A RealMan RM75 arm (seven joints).
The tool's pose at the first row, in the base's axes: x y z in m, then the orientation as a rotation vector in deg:
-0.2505, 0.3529, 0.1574, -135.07, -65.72, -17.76
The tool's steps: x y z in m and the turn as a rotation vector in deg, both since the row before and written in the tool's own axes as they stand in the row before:
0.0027, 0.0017, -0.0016, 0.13, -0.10, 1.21
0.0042, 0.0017, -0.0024, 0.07, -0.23, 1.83
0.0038, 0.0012, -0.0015, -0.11, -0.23, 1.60
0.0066, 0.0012, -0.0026, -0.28, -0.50, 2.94
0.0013, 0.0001, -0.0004, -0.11, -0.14, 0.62
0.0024, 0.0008, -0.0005, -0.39, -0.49, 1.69
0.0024, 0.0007, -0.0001, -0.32, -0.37, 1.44
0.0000, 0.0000, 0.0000, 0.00, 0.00, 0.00
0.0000, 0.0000, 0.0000, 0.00, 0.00, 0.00
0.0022, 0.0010, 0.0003, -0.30, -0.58, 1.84
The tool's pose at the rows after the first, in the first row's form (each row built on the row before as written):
-0.2475, 0.3530, 0.1593, -135.60, -64.28, -17.14
-0.2435, 0.3536, 0.1624, -136.52, -62.15, -16.19
-0.2401, 0.3546, 0.1647, -137.46, -60.31, -15.43
-0.2347, 0.3567, 0.1689, -139.22, -56.94, -13.98
-0.2337, 0.3572, 0.1697, -139.64, -56.24, -13.66
-0.2314, 0.3579, 0.1706, -140.89, -54.39, -12.70
-0.2291, 0.3588, 0.1712, -141.90, -52.78, -11.93
-0.2291, 0.3588, 0.1712, -141.90, -52.78, -11.93
-0.2291, 0.3588, 0.1712, -141.90, -52.78, -11.93
-0.2268, 0.3596, 0.1712, -143.10, -50.73, -10.75

